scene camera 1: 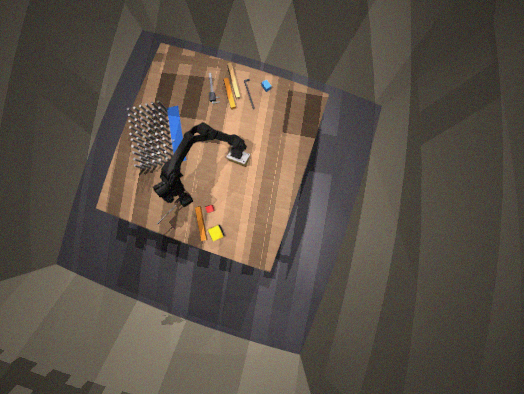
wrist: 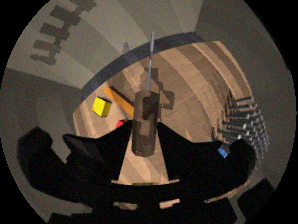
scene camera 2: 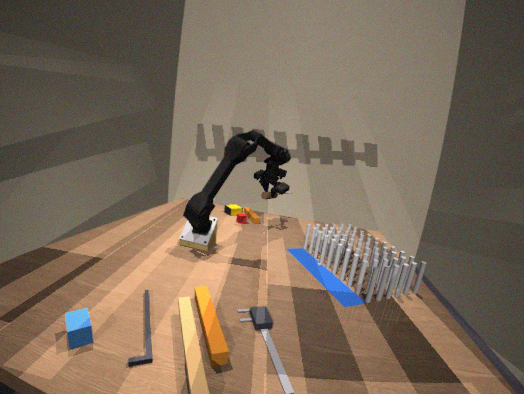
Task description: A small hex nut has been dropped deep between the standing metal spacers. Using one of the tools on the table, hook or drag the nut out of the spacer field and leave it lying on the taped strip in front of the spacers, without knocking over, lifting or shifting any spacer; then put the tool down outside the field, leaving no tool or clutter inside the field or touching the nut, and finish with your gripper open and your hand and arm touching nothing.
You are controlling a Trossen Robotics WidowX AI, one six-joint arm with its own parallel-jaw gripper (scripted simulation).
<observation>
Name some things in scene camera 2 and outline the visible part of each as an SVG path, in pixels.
A blue cube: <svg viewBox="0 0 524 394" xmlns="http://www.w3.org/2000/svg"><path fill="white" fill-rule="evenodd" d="M87 308L66 313L70 349L94 342Z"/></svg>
An orange bar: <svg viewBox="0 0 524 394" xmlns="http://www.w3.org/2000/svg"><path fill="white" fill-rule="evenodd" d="M195 287L194 296L210 365L212 367L228 364L229 350L211 300L208 286Z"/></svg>
</observation>
